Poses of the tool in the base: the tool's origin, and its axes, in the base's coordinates. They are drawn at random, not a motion.
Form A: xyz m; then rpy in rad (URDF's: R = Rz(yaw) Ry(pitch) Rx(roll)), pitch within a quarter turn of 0, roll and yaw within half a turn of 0.
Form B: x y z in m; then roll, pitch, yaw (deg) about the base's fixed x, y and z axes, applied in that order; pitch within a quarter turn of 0, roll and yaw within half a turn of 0. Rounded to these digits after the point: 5 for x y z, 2 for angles.
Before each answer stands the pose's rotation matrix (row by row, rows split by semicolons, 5 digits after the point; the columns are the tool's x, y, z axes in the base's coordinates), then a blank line. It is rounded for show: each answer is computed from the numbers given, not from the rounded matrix.
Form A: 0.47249, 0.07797, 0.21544, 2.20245, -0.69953, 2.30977
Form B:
-0.51535 0.78644 0.34047; 0.56556 0.01362 0.82459; 0.64386 0.61751 -0.45180

0.47249, 0.07797, 0.21544, 126.19, -40.08, 132.34
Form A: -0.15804, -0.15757, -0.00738, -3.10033, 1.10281, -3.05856
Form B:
-0.44954 -0.04618 0.89207; -0.03741 0.99876 0.03285; -0.89248 -0.01861 -0.45071

-0.15804, -0.15757, -0.00738, -177.64, 63.19, -175.24
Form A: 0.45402, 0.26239, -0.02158, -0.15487, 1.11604, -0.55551
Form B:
0.37320 0.40333 0.83550; -0.23165 0.91254 -0.33705; -0.89837 -0.06775 0.43399

0.45402, 0.26239, -0.02158, -8.87, 63.94, -31.83
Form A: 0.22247, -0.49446, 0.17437, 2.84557, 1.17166, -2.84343
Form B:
-0.37148 -0.53792 0.75674; -0.11416 0.83534 0.53775; -0.92140 0.11337 -0.37172

0.22247, -0.49446, 0.17437, 163.04, 67.13, -162.92
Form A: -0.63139, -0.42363, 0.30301, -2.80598, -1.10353, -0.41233
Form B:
0.41270 -0.10899 0.90433; -0.18051 -0.98291 -0.03608; 0.89280 -0.14835 -0.42532

-0.63139, -0.42363, 0.30301, -160.77, -63.23, -23.62
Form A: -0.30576, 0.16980, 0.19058, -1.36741, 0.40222, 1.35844
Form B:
0.19394 -0.27826 -0.94072; 0.89952 -0.33221 0.28371; -0.39146 -0.90123 0.18587

-0.30576, 0.16980, 0.19058, -78.35, 23.05, 77.83
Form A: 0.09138, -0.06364, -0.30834, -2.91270, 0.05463, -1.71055
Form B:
-0.13909 -0.96270 0.23209; -0.98877 0.14793 0.02105; -0.05460 -0.22656 -0.97247

0.09138, -0.06364, -0.30834, -166.89, 3.13, -98.01
